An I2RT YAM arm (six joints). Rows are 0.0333 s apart.
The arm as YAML. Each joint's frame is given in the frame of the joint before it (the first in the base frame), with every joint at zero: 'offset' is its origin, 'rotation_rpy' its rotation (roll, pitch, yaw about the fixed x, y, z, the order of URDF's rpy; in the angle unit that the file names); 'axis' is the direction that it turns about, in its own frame. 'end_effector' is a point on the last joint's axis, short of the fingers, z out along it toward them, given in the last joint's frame.
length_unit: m
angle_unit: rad
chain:
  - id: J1
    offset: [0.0, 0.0, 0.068]
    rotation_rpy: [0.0, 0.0, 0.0]
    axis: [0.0, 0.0, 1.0]
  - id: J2
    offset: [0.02, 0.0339, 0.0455]
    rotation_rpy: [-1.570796, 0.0, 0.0]
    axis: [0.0, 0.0, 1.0]
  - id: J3
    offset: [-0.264, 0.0, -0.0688]
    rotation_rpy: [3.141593, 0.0, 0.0]
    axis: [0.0, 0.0, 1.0]
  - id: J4
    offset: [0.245, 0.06, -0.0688]
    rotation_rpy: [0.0, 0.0, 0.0]
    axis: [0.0, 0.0, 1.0]
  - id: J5
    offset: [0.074, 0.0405, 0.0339]
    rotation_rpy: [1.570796, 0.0, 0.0]
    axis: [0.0, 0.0, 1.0]
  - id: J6
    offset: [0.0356, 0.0, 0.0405]
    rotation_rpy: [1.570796, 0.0, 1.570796]
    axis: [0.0, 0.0, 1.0]
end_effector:
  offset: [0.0, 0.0, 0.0]
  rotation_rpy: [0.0, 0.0, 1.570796]
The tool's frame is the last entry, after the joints.
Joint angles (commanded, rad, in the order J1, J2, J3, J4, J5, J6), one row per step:
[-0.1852, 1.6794, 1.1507, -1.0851, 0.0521, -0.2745]
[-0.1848, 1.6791, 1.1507, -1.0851, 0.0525, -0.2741]
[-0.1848, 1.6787, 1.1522, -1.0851, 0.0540, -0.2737]
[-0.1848, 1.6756, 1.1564, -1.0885, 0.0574, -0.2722]
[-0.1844, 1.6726, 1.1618, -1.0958, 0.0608, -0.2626]
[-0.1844, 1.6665, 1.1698, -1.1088, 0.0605, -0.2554]
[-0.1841, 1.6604, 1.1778, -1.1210, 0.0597, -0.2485]
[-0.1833, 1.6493, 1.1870, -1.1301, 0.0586, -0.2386]
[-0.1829, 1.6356, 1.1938, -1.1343, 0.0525, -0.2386]
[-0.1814, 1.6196, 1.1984, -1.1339, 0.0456, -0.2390]
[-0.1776, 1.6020, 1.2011, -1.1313, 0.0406, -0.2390]
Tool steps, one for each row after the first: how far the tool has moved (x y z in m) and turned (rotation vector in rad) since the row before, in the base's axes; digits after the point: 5 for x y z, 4 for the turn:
[0.00000, 0.00010, 0.00008, -0.0005, -0.0002, 0.0000]
[0.00023, -0.00010, 0.00047, -0.0018, -0.0016, -0.0003]
[0.00010, -0.00014, 0.00185, -0.0041, -0.0033, -0.0014]
[-0.00009, 0.00001, 0.00212, -0.0040, -0.0010, -0.0091]
[-0.00054, 0.00011, 0.00359, -0.0002, -0.0015, -0.0072]
[-0.00049, 0.00021, 0.00359, 0.0001, -0.0024, -0.0066]
[-0.00046, 0.00036, 0.00519, -0.0013, -0.0117, -0.0091]
[-0.00066, 0.00046, 0.00528, 0.0030, -0.0171, 0.0003]
[-0.00079, 0.00083, 0.00534, 0.0030, -0.0219, 0.0019]
[-0.00101, 0.00145, 0.00529, 0.0008, -0.0234, 0.0039]

